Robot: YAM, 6 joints.
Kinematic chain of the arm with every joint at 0, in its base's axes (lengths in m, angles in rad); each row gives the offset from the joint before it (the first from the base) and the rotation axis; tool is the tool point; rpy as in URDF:
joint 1: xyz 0 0 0.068 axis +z
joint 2: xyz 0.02 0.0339 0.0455 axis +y
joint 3: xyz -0.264 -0.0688 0 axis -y
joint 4: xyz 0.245 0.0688 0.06 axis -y
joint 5: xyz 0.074 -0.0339 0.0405 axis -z
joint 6: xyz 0.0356 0 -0.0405 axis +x
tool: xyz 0 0 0 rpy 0 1.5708 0
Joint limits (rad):
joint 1: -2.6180..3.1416
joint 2: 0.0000..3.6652
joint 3: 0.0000..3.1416
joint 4: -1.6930..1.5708
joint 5: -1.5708..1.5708
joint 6: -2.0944..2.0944
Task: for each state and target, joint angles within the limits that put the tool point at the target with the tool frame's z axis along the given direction. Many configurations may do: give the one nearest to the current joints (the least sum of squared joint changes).
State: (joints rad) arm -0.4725 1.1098 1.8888 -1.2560 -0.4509 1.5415
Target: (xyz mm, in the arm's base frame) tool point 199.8 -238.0 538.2 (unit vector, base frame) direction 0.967 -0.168 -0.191
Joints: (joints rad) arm -0.9516 1.6683 2.2708 -0.8696 -0.7615 1.5415
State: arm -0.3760 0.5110 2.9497 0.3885 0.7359 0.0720
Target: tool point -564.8 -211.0 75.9 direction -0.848 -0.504 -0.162
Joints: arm 0.3465 0.0033 2.9861 0.3245 0.1872 0.0720
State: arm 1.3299 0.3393 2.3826 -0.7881 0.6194 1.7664
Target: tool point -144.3 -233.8 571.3 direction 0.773 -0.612 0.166
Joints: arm 0.8897 0.5423 2.1614 -0.1160 1.4036 1.7664
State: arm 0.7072 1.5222 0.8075 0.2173 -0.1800 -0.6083
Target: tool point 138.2 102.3 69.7 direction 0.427 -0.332 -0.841
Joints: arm 0.7480 1.5404 0.3573 -0.2844 0.5631 -0.6083
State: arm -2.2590 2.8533 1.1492 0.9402 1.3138 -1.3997
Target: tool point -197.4 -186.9 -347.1 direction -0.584 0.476 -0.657
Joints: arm -2.2847 3.5761 1.7956 0.2441 0.8531 -1.3997
